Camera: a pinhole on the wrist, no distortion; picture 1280 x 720 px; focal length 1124.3 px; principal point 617.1 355.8 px. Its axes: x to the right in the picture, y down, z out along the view. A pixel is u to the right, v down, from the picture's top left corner.
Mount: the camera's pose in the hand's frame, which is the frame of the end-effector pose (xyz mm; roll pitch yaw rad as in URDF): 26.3 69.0 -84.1 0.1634 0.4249 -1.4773
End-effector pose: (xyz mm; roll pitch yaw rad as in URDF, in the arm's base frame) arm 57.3 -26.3 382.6 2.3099 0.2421 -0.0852
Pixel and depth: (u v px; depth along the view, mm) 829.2 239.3 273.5
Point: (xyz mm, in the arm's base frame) -14.6 -58.1 233.9
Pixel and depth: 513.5 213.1 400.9
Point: -88.6 -179.0 167.1
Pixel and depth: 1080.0 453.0 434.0
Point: -4.7 -11.9 24.1
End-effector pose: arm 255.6 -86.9 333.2 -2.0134 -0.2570 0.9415
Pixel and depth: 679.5 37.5 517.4
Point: -164.3 -0.6 299.2
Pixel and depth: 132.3 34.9 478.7
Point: -99.2 19.3 70.6
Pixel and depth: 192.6 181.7 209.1
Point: 171.1 -38.8 223.5
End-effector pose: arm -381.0 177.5 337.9 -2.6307 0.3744 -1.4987
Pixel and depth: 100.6 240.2 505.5
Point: -233.4 446.9 -24.9
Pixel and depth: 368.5 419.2 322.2
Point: -269.6 262.9 146.2
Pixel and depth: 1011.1 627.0 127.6
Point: -348.7 139.1 319.1
